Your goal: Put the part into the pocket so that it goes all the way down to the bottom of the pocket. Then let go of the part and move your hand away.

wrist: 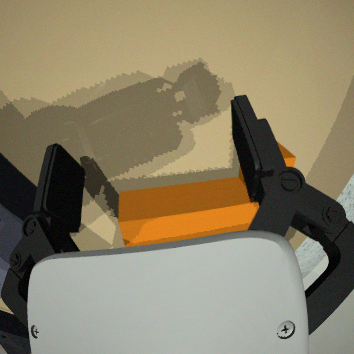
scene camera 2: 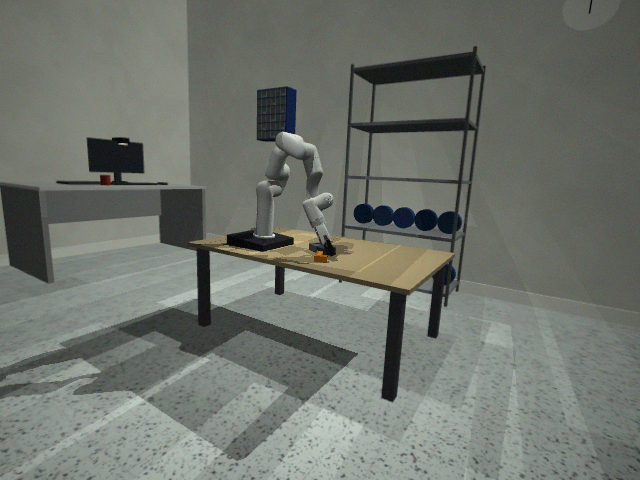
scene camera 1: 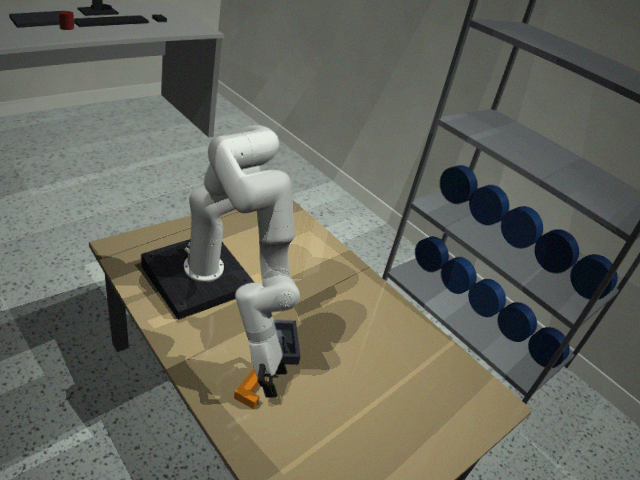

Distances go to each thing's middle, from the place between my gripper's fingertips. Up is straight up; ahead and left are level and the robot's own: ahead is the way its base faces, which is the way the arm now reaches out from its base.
Labels:
Now: the orange L-shaped part [wrist: 159, 214] 40 mm behind my hand and 50 mm to the right of it. Also, from my hand: blue-grey block with pocket [scene camera 1: 287, 333] (100 mm behind, 120 mm to the left).

